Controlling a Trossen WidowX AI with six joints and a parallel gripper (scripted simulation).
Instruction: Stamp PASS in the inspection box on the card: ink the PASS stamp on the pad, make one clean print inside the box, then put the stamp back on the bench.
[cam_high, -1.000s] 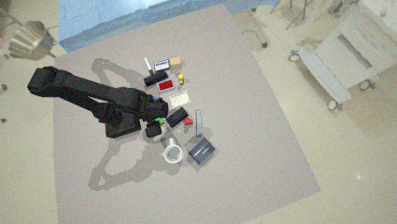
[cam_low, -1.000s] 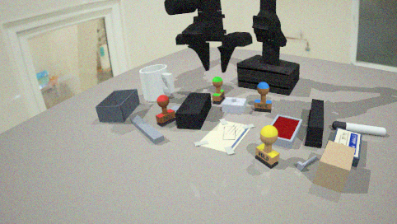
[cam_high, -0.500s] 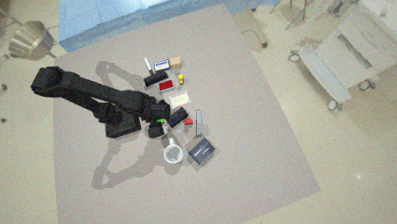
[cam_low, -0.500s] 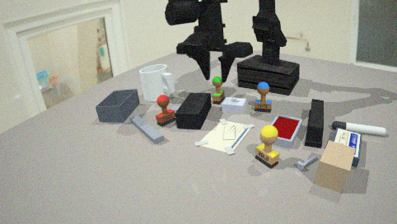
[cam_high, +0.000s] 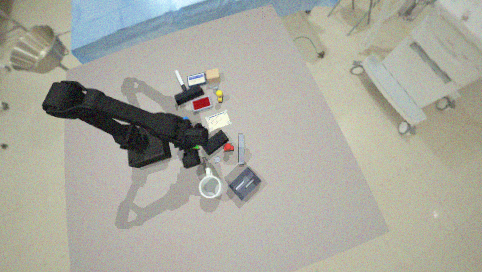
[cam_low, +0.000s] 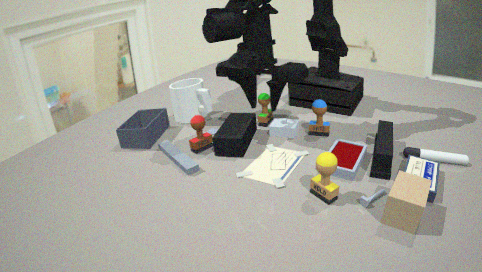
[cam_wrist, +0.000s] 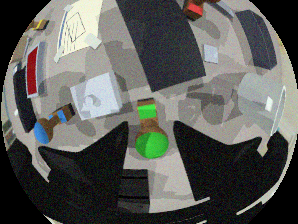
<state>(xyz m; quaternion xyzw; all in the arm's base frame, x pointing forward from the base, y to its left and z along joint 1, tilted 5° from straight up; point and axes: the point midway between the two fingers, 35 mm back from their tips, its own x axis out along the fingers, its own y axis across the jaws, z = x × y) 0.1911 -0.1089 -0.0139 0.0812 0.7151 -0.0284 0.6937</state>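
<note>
Right now the green-knobbed stamp is 10 mm below my gripper tip. The rest, counted from my gripper tip: red stamp: 130 mm ahead, 70 mm to the right, 10 mm below; black block: 90 mm ahead, 20 mm to the right, 10 mm below; blue stamp: 120 mm to the left, 20 mm ahead, 10 mm below.
</note>
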